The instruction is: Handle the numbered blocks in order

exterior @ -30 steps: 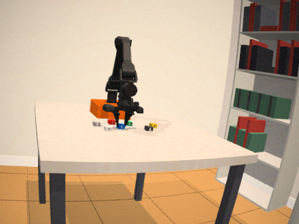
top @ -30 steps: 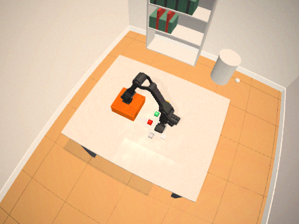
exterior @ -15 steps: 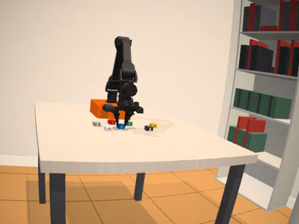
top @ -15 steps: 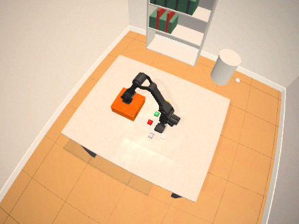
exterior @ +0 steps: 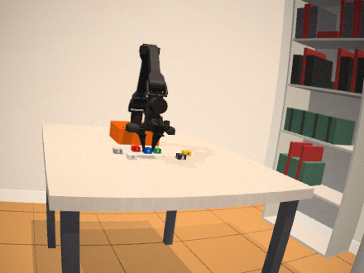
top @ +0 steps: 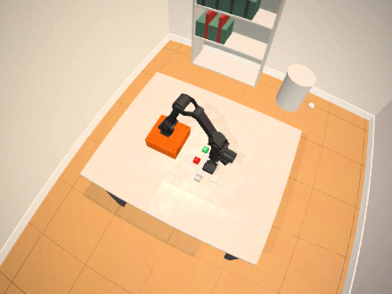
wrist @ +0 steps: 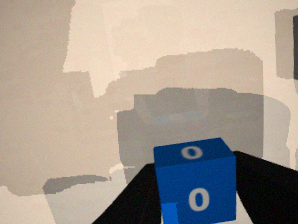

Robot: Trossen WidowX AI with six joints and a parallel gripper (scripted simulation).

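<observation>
Right now my gripper tip is 90 mm past the red block, 20 mm to the left of it and 10 mm above it. Also, from my gripper tip: grey block (40 mm behind, 110 mm to the right, 10 mm below); then green block (80 mm behind, 60 mm to the left, 10 mm below); then blue block (10 mm behind).
</observation>
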